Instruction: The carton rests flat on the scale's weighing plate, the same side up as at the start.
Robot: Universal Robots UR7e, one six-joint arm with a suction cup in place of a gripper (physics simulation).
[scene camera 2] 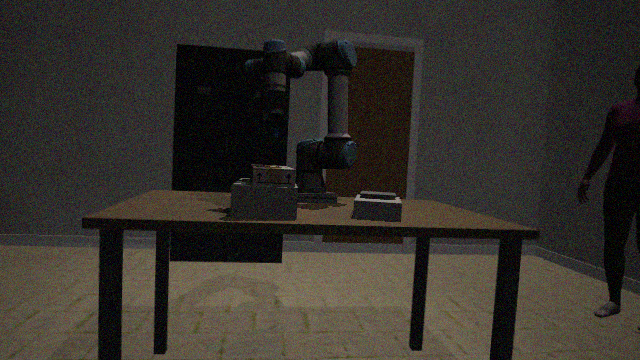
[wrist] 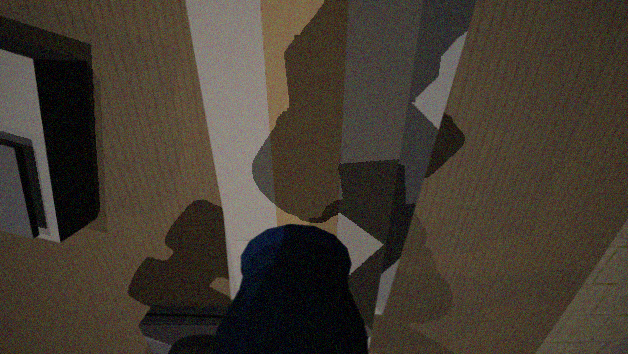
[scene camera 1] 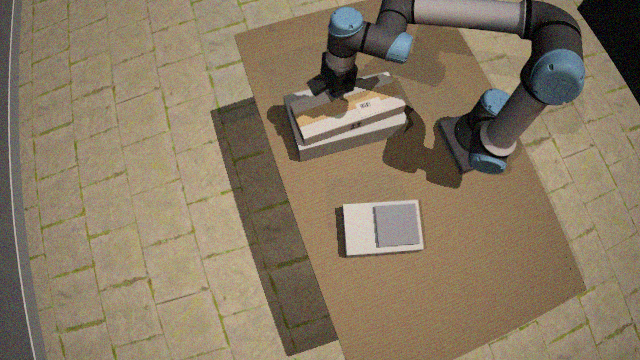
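Where they show: end effector, tool point: [scene camera 2: 273, 137] [wrist: 296, 268]; arm's base, origin of the base link: [scene camera 2: 309, 192].
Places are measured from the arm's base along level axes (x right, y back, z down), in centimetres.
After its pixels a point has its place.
Note:
The carton [scene camera 1: 325, 122] {x 19.7, y -48.1, z -12.0 cm} [scene camera 2: 274, 175] {x 23.8, y -55.7, z -9.9 cm} [wrist: 235, 100] {x 18.9, y -48.3, z -11.9 cm}, white with an orange tape strip and a barcode label, lies flat with its tape side up on a larger pale box [scene camera 1: 350, 142] {x 14.3, y -41.6, z -2.0 cm} [scene camera 2: 262, 204] {x 27.2, y -56.5, z -1.0 cm} [wrist: 448, 72] {x 35.0, y -48.9, z -6.5 cm}. Up arrows show on its side. The scale [scene camera 1: 359, 230] {x -12.4, y -51.9, z -2.6 cm} [scene camera 2: 377, 210] {x -10.3, y -55.7, z 0.2 cm} [wrist: 15, 90] {x -6.5, y -50.2, z -2.6 cm} stands apart, its grey weighing plate [scene camera 1: 397, 225] {x -16.3, y -41.2, z -4.2 cm} [scene camera 2: 378, 194] {x -13.9, y -46.9, z -4.2 cm} [wrist: 11, 195] {x -11.7, y -39.3, z -4.2 cm} bare. My suction gripper [scene camera 1: 336, 95] {x 23.0, y -43.7, z -21.7 cm} [scene camera 2: 276, 132] [wrist: 295, 237] is open and holds nothing. It hangs above the carton, with a gap between them in scene camera 2. The cup hides part of the carton in the wrist view.
The pale box and the scale stand on a brown wooden table [scene camera 1: 450, 260] {x -33.3, y -28.8, z 3.3 cm} [scene camera 2: 200, 205] {x 45.8, y -28.0, z 3.3 cm}. The arm's base [scene camera 1: 457, 145] {x -1.0, y -8.3, z -0.5 cm} stands on the table near the box's right end in scene camera 1. A person [scene camera 2: 625, 150] stands on the floor at the right in scene camera 2.

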